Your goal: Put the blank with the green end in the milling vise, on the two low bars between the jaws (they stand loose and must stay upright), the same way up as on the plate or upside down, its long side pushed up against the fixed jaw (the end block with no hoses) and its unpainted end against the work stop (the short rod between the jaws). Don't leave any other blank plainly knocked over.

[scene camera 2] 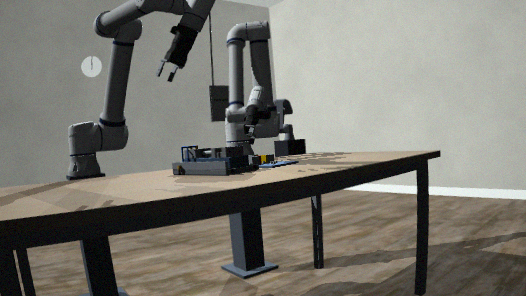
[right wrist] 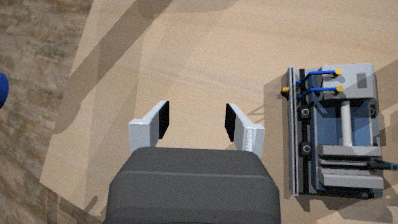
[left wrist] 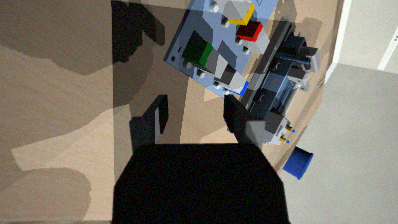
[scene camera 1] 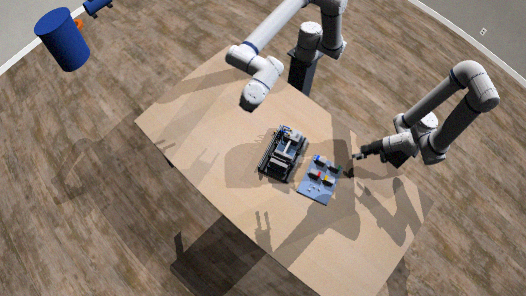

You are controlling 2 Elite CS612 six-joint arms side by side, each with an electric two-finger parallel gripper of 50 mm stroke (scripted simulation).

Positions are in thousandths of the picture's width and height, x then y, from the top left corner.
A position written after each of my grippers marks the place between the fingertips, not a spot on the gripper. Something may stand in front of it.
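There is a blue plate (scene camera 1: 615, 660), and there is a fixed jaw (right wrist: 871, 806). I also see a red-ended blank (left wrist: 637, 158), which is out of frame in the right wrist view. A green-ended blank (left wrist: 506, 243) is there for me too, though in the right wrist view the green-ended blank is out of frame. As for my own grippers, I see my left gripper (left wrist: 494, 475), and I see my right gripper (scene camera 2: 311, 265), the same right gripper (right wrist: 496, 511) that the right wrist view gives me.
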